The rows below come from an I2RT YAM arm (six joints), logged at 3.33 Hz.
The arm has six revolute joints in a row. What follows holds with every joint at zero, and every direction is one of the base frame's. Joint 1 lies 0.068 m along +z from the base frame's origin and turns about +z. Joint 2 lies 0.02 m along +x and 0.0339 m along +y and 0.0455 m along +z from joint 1 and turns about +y. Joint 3 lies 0.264 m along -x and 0.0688 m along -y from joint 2 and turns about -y. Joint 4 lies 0.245 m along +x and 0.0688 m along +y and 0.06 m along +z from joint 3 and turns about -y. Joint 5 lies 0.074 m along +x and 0.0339 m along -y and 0.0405 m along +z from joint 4 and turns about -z. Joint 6 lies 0.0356 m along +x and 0.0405 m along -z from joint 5 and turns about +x. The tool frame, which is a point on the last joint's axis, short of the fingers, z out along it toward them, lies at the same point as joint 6; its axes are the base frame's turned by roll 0, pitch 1.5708 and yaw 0 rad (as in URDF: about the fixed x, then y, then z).
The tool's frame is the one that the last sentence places.
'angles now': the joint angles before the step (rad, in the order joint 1, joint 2, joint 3, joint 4, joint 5, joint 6). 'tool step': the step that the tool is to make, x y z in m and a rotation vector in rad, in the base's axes. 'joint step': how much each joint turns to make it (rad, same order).
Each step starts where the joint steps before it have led.
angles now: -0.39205, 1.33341, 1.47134, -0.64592, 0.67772, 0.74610
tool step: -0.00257, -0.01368, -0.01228, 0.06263, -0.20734, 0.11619
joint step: -0.07213, -0.04707, -0.12963, 0.21508, -0.23102, 0.05779
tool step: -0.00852, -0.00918, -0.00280, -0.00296, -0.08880, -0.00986
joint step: -0.04812, -0.03053, -0.05986, 0.09838, -0.04907, 0.02631
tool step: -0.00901, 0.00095, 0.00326, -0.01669, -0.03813, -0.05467
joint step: -0.00789, -0.03183, -0.02204, 0.02382, 0.04360, 0.01914
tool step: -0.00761, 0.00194, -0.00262, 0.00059, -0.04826, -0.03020
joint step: -0.00577, -0.03469, -0.04372, 0.03603, 0.01730, 0.03338
